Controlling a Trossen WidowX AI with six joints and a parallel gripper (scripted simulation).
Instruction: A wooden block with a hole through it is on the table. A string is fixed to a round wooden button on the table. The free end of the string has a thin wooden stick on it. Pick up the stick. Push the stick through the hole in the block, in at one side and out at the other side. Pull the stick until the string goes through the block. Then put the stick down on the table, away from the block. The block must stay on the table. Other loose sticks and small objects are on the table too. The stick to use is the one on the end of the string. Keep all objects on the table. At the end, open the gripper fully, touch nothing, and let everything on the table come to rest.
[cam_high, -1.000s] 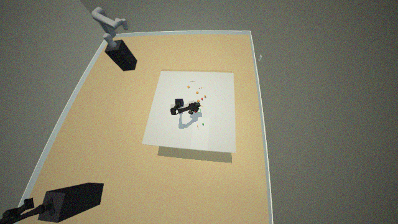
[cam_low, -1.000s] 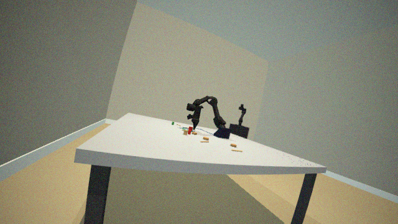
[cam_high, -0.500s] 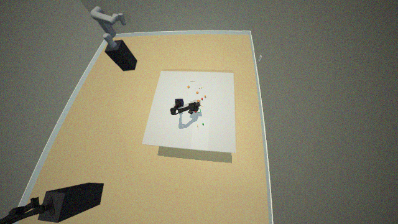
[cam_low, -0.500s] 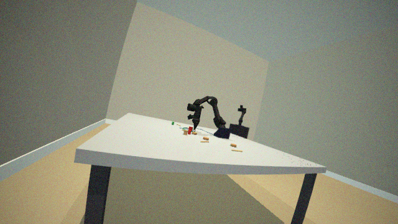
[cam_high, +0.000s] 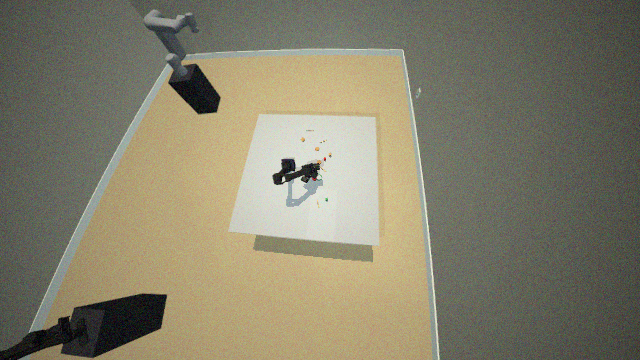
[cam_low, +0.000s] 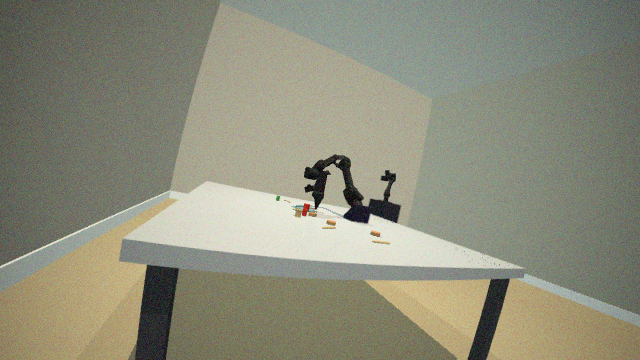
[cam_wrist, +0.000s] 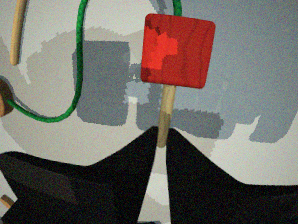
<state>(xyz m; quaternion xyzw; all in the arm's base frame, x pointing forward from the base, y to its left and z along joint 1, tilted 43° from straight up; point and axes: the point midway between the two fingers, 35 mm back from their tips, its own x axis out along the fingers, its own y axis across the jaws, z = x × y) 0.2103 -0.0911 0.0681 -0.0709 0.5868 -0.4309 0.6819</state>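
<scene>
Now: the red block 4 cm ahead of my gripper tip and 3 cm to the right of it. Also, from my gripper tip: round wooden button (15 cm to the left, 9 cm ahead, 1 cm below); green object (23 cm to the right, 15 cm ahead).
</scene>
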